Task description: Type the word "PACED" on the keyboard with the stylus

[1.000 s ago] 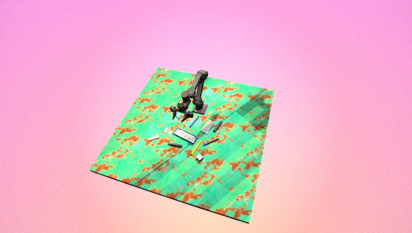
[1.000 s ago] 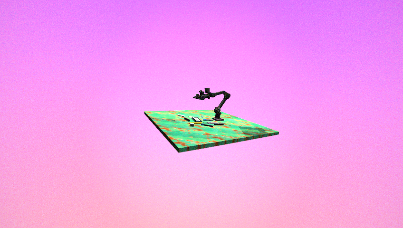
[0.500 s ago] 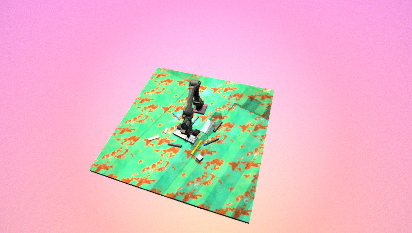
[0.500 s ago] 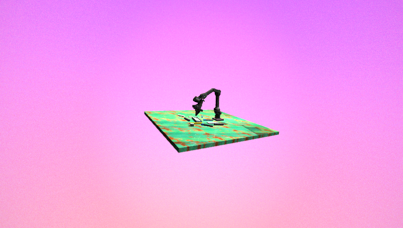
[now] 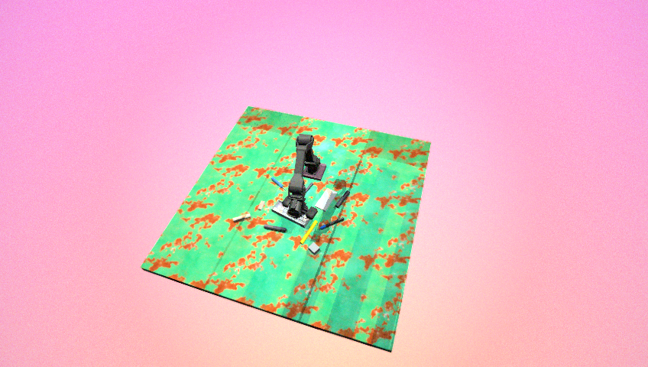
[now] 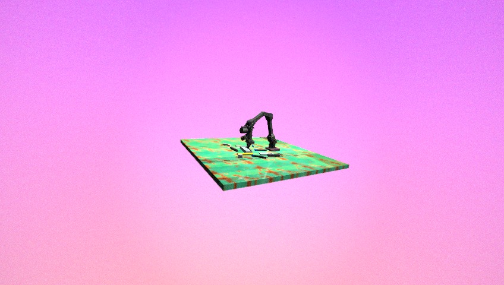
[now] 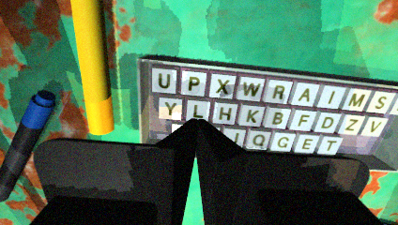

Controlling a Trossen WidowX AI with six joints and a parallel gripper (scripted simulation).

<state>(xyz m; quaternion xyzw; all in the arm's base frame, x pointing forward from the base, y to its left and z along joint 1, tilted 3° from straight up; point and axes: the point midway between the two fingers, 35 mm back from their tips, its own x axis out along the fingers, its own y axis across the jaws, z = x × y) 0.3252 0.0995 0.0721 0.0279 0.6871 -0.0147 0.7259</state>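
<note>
My gripper tip is 22 cm to the left of the blue stylus, 15 cm past it and 3 cm above it. Also, from my gripper tip: yellow pencil (7 cm to the left, 5 cm ahead, 3 cm below); grey cube (14 cm to the left, 13 cm ahead, 3 cm below); pale stick (30 cm to the right, 13 cm ahead, 3 cm below).
</note>
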